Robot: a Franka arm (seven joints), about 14 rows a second.
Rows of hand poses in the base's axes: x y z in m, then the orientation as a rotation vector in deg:
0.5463, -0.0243, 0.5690, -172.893, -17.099, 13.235
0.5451, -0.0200, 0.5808, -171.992, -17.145, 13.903
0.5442, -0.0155, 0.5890, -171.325, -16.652, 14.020
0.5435, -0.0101, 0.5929, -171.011, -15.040, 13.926
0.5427, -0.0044, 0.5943, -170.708, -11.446, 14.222
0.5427, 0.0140, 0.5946, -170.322, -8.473, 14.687
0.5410, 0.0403, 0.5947, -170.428, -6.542, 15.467
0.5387, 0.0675, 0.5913, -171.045, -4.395, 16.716
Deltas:
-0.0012, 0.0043, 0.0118, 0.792, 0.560, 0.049
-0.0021, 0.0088, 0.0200, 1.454, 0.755, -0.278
-0.0028, 0.0142, 0.0239, 1.837, 0.808, -1.356
-0.0036, 0.0199, 0.0253, 2.177, 1.194, -3.743
-0.0036, 0.0383, 0.0256, 2.505, 1.673, -5.718
-0.0053, 0.0646, 0.0257, 2.268, 2.239, -6.969
-0.0076, 0.0918, 0.0223, 1.424, 3.035, -8.313

